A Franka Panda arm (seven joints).
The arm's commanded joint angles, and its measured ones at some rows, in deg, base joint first. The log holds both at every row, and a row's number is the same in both.
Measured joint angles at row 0:
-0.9 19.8 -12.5 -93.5 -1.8 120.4 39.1
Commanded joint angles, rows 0 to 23:
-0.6 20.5 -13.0 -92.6 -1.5 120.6 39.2
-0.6 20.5 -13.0 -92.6 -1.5 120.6 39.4
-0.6 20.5 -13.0 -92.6 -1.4 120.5 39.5
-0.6 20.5 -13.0 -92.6 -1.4 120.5 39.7
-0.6 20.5 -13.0 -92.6 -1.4 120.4 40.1
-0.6 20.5 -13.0 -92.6 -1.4 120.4 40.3
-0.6 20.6 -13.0 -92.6 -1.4 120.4 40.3
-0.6 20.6 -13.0 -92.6 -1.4 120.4 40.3
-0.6 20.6 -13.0 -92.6 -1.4 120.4 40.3
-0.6 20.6 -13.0 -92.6 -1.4 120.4 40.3
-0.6 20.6 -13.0 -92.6 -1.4 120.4 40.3
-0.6 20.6 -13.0 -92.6 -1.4 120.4 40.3
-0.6 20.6 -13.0 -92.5 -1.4 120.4 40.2
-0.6 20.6 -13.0 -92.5 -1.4 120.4 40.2
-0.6 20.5 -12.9 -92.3 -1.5 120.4 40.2
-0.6 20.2 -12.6 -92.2 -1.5 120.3 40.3
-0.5 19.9 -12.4 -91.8 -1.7 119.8 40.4
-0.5 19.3 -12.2 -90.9 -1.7 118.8 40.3
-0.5 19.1 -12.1 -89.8 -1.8 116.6 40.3
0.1 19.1 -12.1 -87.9 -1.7 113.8 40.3
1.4 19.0 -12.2 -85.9 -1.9 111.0 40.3
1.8 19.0 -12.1 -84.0 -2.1 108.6 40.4
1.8 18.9 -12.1 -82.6 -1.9 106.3 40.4
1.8 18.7 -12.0 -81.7 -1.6 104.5 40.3
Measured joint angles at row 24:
1.1 19.1 -12.2 -86.2 -1.8 111.0 39.6
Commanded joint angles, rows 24 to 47:
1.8 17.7 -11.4 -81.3 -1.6 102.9 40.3
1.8 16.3 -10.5 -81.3 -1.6 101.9 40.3
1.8 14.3 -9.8 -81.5 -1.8 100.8 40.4
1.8 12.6 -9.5 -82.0 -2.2 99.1 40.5
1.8 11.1 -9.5 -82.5 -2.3 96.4 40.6
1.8 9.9 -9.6 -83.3 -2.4 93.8 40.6
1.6 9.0 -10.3 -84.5 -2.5 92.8 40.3
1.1 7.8 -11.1 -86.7 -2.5 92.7 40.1
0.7 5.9 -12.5 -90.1 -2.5 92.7 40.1
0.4 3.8 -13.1 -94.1 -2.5 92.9 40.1
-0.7 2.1 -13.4 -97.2 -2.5 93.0 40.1
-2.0 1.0 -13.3 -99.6 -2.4 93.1 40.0
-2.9 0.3 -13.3 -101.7 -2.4 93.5 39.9
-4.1 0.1 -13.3 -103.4 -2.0 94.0 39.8
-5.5 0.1 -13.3 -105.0 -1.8 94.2 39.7
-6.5 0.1 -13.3 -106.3 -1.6 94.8 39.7
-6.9 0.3 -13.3 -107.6 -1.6 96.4 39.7
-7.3 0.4 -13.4 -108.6 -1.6 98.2 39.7
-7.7 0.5 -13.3 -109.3 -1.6 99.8 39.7
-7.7 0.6 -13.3 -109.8 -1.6 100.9 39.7
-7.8 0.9 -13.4 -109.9 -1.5 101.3 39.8
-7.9 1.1 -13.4 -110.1 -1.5 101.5 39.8
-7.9 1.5 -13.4 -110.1 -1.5 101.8 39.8
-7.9 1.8 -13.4 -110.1 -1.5 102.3 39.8
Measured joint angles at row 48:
-7.4 1.9 -14.0 -109.3 -1.9 100.6 39.5
